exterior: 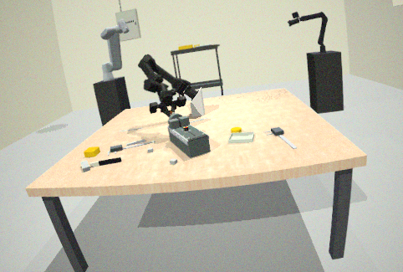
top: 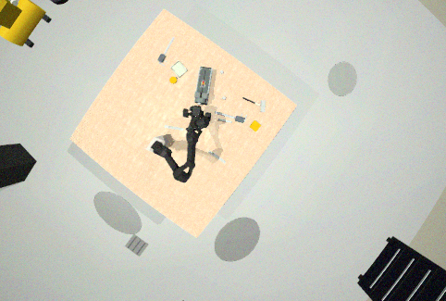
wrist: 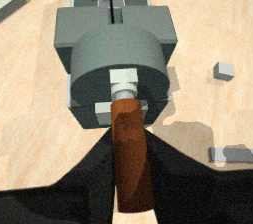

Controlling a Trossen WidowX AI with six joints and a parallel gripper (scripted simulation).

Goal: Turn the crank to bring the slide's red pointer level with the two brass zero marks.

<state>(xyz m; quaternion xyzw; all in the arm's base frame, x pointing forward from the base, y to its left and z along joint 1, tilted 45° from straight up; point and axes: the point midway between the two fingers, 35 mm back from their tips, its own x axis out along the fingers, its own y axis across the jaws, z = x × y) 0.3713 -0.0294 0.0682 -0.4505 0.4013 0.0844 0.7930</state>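
Right now the crank is 10 mm above my gripper tip. From my gripper tip the other things lie so: red pointer 150 mm ahead, 90 mm to the left, 10 mm below; then brown crank handle 10 mm behind, 10 mm to the right, 30 mm above; then yellow disc 30 mm ahead, 290 mm to the left, 90 mm below.
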